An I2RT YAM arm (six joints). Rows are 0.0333 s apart.
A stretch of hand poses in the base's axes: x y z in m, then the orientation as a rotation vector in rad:
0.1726, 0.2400, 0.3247, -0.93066, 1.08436, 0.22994
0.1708, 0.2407, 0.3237, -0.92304, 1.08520, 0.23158
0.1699, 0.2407, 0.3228, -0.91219, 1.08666, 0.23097
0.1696, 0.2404, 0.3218, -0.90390, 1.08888, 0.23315
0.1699, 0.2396, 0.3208, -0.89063, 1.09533, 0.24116
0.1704, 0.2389, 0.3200, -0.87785, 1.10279, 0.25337
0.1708, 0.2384, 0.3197, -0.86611, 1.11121, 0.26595
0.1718, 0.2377, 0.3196, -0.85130, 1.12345, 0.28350
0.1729, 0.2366, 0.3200, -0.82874, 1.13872, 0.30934
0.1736, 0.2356, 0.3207, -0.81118, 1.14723, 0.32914
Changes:
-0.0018, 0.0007, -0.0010, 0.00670, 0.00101, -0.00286
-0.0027, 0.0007, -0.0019, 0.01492, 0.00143, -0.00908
-0.0030, 0.0004, -0.0029, 0.02204, 0.00386, -0.01238
-0.0027, -0.0004, -0.0039, 0.03460, 0.01222, -0.01553
-0.0022, -0.0011, -0.0047, 0.04823, 0.02333, -0.01587
-0.0018, -0.0016, -0.0050, 0.06087, 0.03553, -0.01577
-0.0008, -0.0023, -0.0051, 0.07701, 0.05314, -0.01503
0.0003, -0.0034, -0.0047, 0.10192, 0.07684, -0.01328
0.0010, -0.0044, -0.0040, 0.12194, 0.09239, -0.01094

